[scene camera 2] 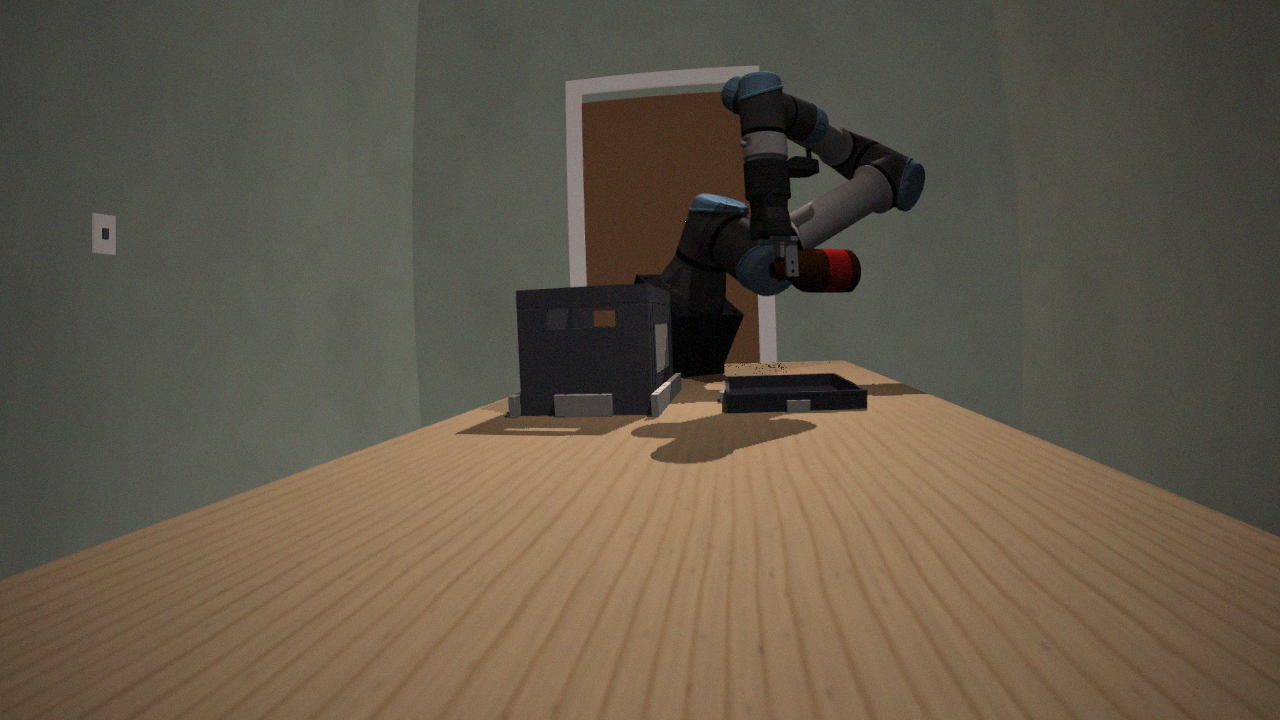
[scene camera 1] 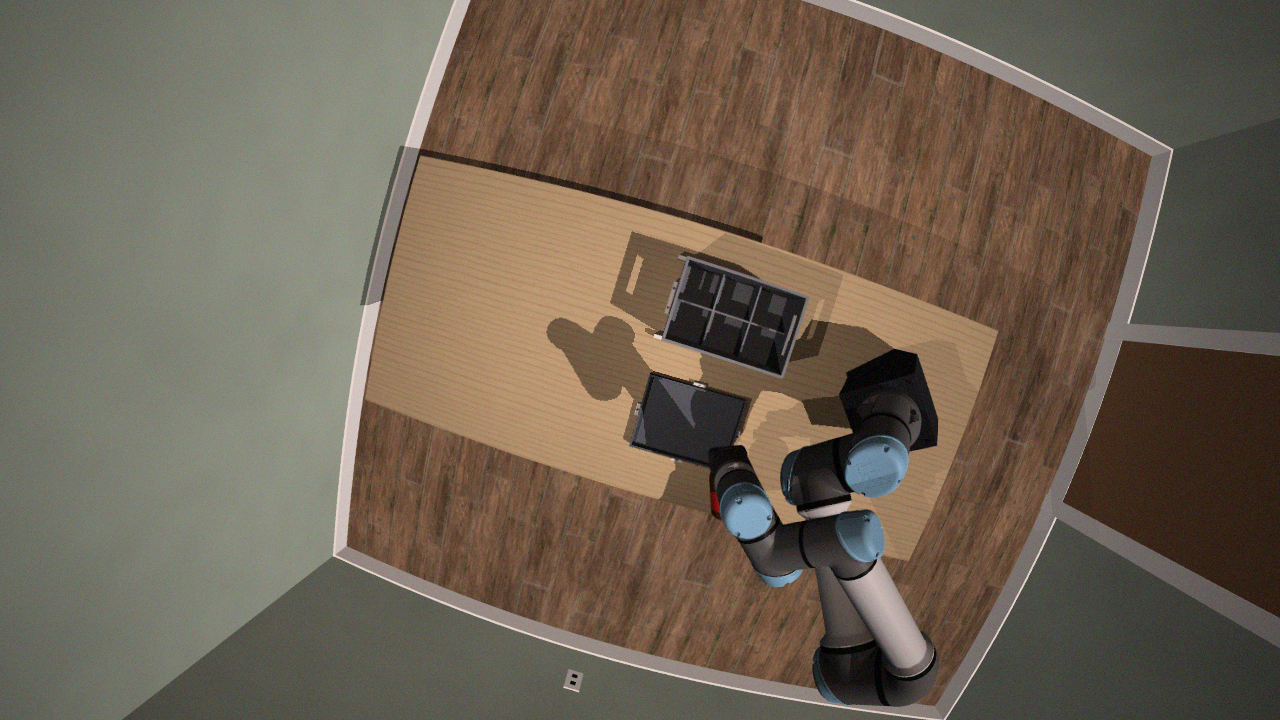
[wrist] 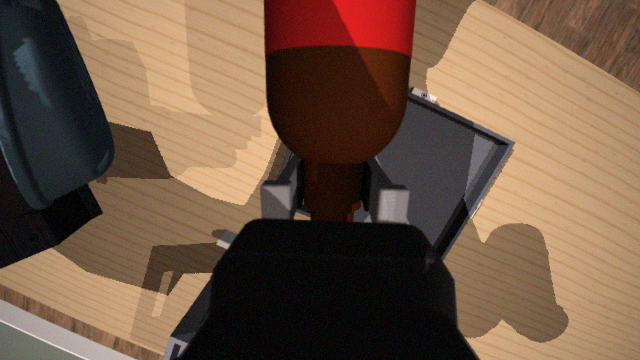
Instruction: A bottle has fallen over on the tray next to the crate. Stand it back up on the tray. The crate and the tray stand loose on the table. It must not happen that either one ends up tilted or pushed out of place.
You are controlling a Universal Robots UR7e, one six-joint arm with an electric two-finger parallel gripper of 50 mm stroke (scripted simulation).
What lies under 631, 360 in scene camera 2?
A dark crate.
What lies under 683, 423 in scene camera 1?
A dark tray.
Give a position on a dark tray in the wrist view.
447, 162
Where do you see a brown bottle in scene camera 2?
At 820, 270
